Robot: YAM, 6 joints.
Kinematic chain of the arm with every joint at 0, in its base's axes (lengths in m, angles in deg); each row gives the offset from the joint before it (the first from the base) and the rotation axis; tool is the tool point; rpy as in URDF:
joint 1: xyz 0 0 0.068 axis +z
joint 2: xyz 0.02 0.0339 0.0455 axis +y
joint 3: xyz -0.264 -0.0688 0 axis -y
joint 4: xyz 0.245 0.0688 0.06 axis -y
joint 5: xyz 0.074 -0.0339 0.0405 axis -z
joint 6: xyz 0.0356 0 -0.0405 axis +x
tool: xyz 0 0 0 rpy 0 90 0
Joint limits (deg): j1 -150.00..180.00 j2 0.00..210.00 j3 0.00..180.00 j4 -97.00..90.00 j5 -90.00..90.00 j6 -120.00..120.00
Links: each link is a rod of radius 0.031 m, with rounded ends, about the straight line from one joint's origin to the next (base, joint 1, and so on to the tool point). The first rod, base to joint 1, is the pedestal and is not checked.
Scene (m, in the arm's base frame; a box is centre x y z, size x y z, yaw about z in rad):
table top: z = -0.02
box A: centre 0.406 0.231 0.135 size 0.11 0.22 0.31 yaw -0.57
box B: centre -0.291 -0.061 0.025 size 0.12 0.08 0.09 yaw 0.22
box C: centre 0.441 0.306 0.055 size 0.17 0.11 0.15 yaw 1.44
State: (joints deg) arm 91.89 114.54 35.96 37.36 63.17 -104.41
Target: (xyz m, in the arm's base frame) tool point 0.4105 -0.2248 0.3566
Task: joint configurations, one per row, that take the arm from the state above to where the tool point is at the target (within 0.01 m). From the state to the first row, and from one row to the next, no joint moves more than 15 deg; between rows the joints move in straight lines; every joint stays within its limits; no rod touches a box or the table.
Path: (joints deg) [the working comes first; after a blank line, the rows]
Joints at the target: -25.03 114.57 93.86 41.78 57.48 -104.41
Straight joint move there: touches box A.

1: 77.52 110.07 49.25 37.29 62.99 -95.57
2: 63.16 105.59 62.54 37.21 62.80 -86.74
3: 48.79 101.12 75.83 37.14 62.62 -77.90
4: 34.42 96.65 89.13 37.07 62.43 -69.07
5: 20.06 92.17 102.42 36.99 62.25 -60.23
6: 8.79 97.77 100.28 38.19 61.06 -71.28
7: -2.49 103.37 98.14 39.38 59.86 -82.32
8: -13.76 108.97 96.00 40.58 58.67 -93.37
9: -25.03 114.57 93.86 41.78 57.48 -104.41

